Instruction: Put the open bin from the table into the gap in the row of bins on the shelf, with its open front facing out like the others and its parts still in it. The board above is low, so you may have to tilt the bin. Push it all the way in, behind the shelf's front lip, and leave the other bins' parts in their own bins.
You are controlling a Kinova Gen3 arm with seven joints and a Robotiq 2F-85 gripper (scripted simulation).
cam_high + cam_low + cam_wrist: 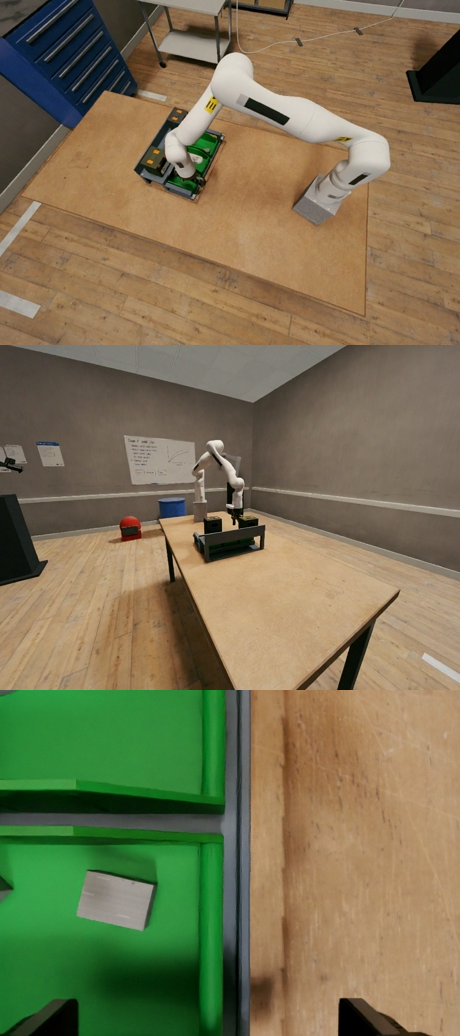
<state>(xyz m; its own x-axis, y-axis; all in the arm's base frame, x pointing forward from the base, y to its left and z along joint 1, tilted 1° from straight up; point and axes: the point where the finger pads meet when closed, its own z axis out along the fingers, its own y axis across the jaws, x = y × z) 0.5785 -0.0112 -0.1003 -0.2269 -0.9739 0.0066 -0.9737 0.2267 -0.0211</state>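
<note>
Now: the grey part 10 cm ahead of my hand, 7 cm below it and 6 cm to the right of it. Also, from my hand: grey shelf 15 cm to the right, 8 cm ahead, 2 cm below.
</note>
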